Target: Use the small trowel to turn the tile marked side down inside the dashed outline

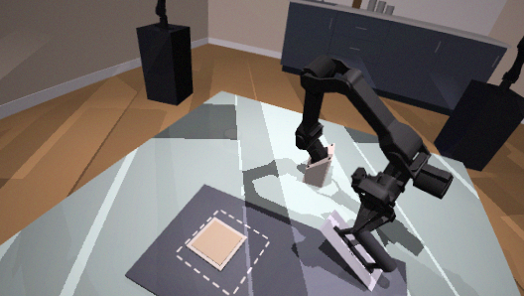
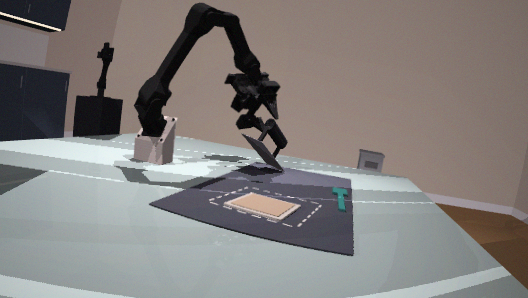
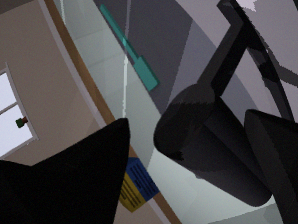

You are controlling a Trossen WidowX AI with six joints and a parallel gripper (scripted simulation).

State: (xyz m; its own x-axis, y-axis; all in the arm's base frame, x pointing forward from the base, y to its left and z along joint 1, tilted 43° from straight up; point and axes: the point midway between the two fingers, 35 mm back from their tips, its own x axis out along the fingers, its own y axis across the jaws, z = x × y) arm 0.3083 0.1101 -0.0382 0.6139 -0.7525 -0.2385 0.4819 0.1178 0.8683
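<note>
Now: the trowel 1 cm behind my gripper tip, 1 cm to the left of it and 4 cm below it. Also, from my gripper tip: dark mat (7 cm ahead, 15 cm to the right, 16 cm below); teal t-shaped piece (21 cm ahead, 15 cm to the right, 14 cm below); square peach tile (4 cm ahead, 32 cm to the right, 14 cm below).
</note>
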